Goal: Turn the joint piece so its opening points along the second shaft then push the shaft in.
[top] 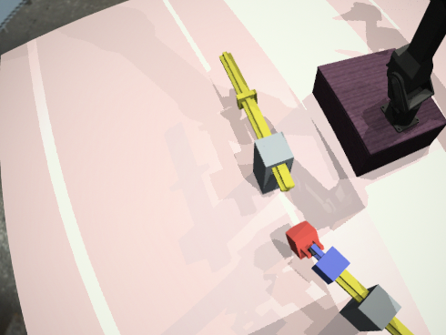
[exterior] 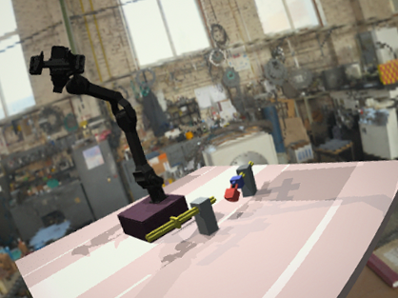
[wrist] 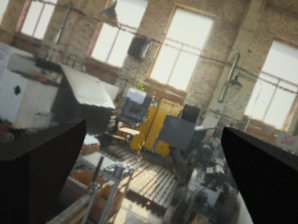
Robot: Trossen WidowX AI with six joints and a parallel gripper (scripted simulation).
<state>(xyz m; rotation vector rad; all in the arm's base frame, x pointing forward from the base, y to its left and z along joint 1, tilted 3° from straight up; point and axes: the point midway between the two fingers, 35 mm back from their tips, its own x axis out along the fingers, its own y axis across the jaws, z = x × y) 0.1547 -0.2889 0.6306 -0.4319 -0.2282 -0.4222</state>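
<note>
My gripper tip is 650 mm above the red forked joint piece, 450 mm to the right of it and 120 mm short of it.
</note>
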